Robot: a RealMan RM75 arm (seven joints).
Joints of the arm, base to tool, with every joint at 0 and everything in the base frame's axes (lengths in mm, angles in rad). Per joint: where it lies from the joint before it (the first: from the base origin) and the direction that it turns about. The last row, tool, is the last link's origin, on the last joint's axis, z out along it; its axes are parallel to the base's.
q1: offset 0 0 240.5 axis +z
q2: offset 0 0 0 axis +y
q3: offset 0 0 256 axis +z
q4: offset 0 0 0 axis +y
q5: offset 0 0 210 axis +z
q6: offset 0 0 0 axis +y
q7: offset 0 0 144 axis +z
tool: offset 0 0 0
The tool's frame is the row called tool.
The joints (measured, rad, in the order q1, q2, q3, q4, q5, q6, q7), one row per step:
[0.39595, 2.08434, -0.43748, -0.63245, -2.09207, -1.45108, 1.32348]
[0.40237, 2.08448, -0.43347, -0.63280, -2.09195, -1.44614, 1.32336]
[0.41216, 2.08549, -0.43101, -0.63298, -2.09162, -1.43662, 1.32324]
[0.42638, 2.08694, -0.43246, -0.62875, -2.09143, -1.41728, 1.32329]
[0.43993, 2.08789, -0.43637, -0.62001, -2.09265, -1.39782, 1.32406]
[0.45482, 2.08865, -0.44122, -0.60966, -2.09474, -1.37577, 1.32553]
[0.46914, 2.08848, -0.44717, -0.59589, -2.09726, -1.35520, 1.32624]
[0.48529, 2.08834, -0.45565, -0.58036, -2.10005, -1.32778, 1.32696]
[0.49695, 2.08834, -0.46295, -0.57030, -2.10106, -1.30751, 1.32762]
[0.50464, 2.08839, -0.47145, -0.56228, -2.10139, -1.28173, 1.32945]
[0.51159, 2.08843, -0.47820, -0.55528, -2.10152, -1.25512, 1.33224]
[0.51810, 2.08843, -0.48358, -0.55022, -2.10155, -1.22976, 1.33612]
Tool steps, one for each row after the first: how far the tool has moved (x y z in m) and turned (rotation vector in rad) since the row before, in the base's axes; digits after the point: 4 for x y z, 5 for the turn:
[-0.0011, 0.0026, 0.0007, 0.00599, -0.00172, 0.00161]
[-0.0019, 0.0040, 0.0002, 0.00683, -0.00385, 0.00282]
[-0.0025, 0.0057, -0.0012, 0.00604, -0.00720, 0.00129]
[-0.0022, 0.0049, -0.0024, 0.00057, -0.00577, -0.00050]
[-0.0024, 0.0052, -0.0028, -0.00047, -0.00692, -0.00142]
[-0.0023, 0.0045, -0.0034, -0.00388, -0.00585, -0.00116]
[-0.0022, 0.0053, -0.0039, -0.00347, -0.01013, -0.00283]
[-0.0018, 0.0039, -0.0027, -0.00174, -0.00830, -0.00132]
[0.0000, 0.0033, -0.0021, 0.00192, -0.01243, -0.00802]
[0.0004, 0.0032, -0.0016, 0.00444, -0.01231, -0.01036]
[0.0005, 0.0032, -0.0009, 0.00606, -0.01166, -0.01072]

